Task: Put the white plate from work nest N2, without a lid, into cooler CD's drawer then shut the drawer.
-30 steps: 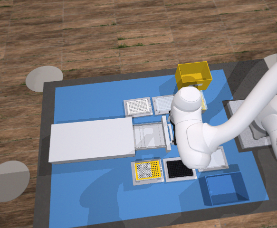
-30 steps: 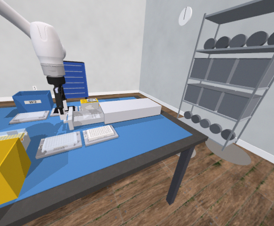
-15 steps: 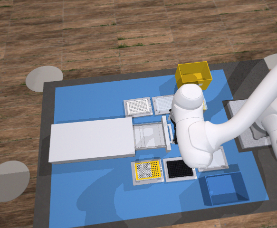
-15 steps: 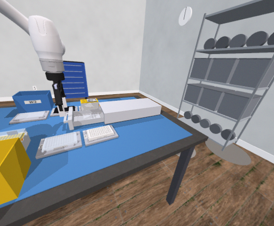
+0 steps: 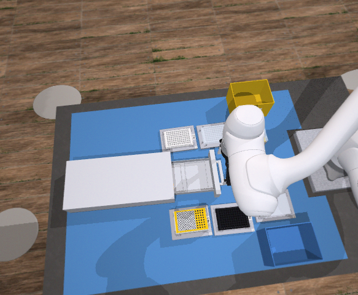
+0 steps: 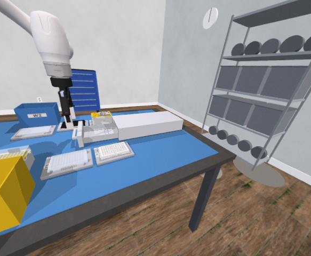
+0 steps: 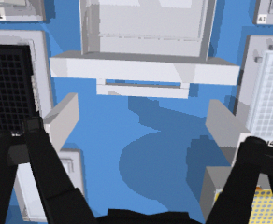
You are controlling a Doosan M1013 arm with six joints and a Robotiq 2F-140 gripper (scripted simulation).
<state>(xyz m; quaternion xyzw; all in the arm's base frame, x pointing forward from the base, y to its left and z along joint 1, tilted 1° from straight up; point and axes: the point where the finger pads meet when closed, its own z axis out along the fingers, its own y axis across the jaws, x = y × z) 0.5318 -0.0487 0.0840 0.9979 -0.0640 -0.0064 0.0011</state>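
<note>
Now: the white plate 14 cm ahead of my hand, 21 cm to the right of it and 10 cm below it. Also, from my hand: black plate (1 cm ahead, 19 cm to the left, 10 cm below); then drawer (14 cm ahead, 2 cm to the right, 9 cm below); then yellow tip box (17 cm ahead, 16 cm to the left, 6 cm below).
</note>
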